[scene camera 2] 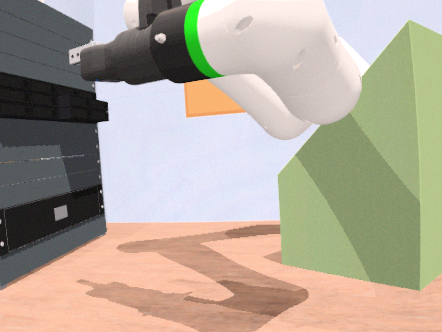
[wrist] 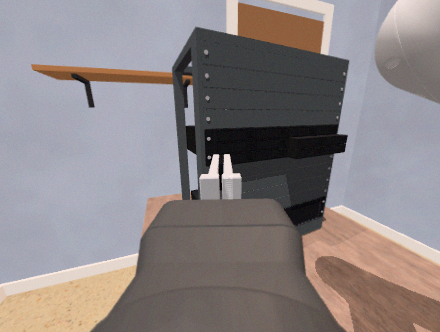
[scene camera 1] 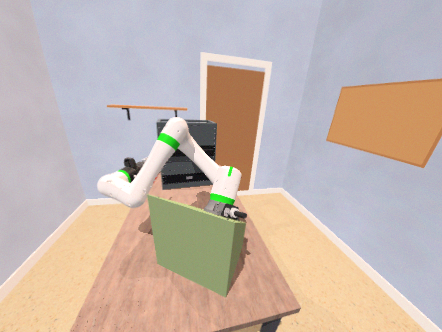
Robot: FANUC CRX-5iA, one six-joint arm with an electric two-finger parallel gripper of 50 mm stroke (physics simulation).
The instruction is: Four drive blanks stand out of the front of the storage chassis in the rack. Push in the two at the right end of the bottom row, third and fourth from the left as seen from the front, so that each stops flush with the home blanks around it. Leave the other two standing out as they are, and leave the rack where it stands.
I see my gripper and a grey rack.
My gripper also shows in the wrist view.
